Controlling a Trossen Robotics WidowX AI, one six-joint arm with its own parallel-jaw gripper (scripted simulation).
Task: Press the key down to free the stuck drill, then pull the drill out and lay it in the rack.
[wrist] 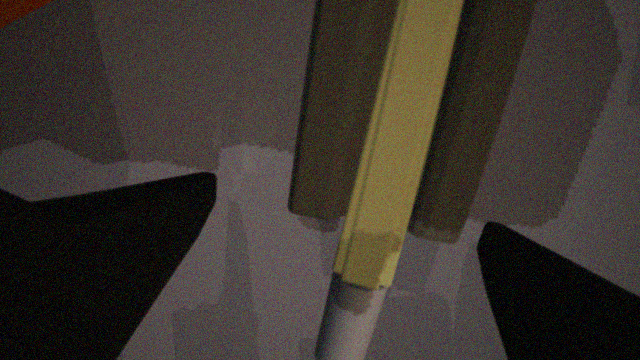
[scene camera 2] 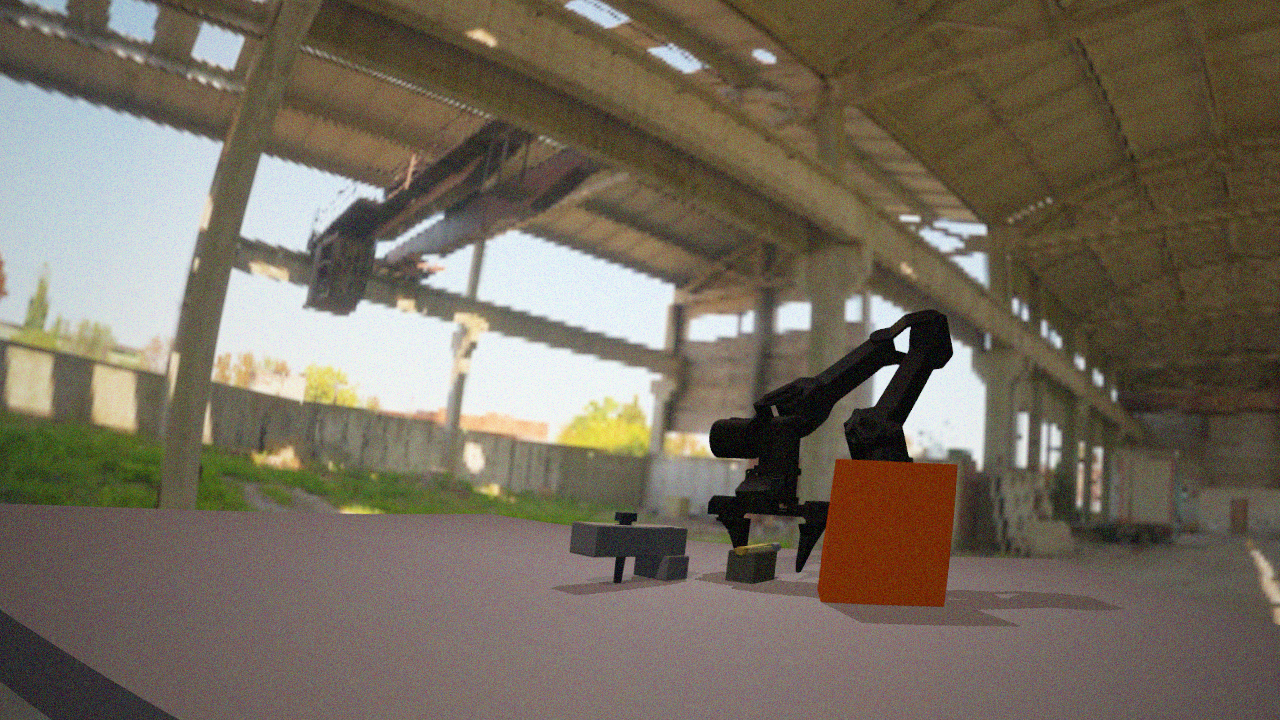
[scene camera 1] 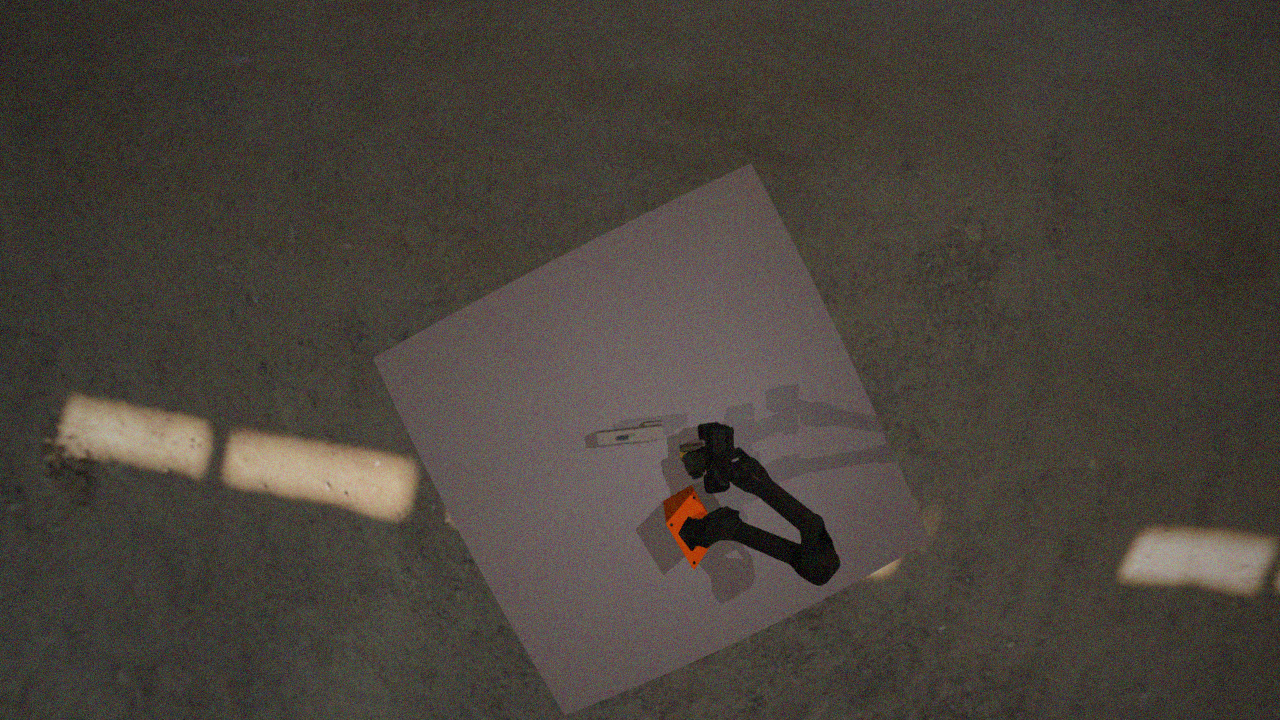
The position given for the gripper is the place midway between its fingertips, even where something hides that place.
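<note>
Yellow drill (wrist: 419, 49). Rack (scene camera 2: 755, 567), (wrist: 486, 51). The gripper (scene camera 2: 768, 569), (wrist: 348, 211), (scene camera 1: 708, 450): open, empty.
</note>
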